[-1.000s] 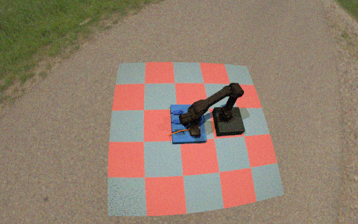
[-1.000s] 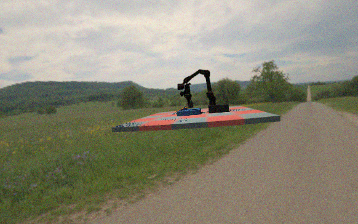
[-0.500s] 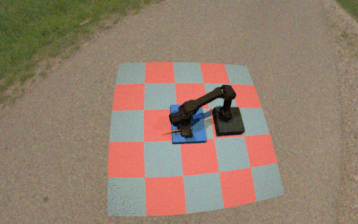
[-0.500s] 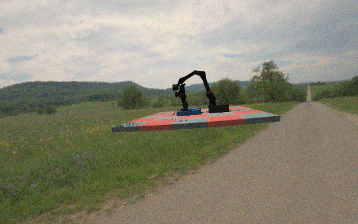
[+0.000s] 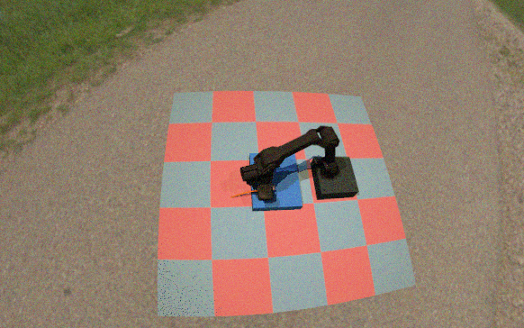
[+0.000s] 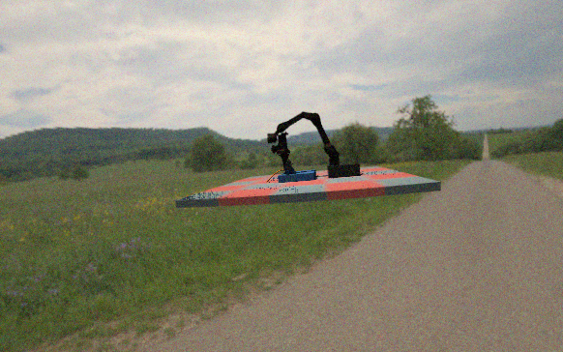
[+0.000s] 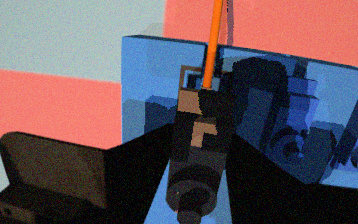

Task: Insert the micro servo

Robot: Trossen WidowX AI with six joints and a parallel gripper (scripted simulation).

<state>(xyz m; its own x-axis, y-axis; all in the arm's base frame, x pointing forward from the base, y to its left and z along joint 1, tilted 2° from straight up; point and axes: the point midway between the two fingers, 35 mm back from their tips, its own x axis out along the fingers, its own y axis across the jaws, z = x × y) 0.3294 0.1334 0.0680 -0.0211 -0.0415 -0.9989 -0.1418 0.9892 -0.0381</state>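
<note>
Now: gripper tip 110 mm past the deck, 90 mm to the left of it and 90 mm above it.
</note>
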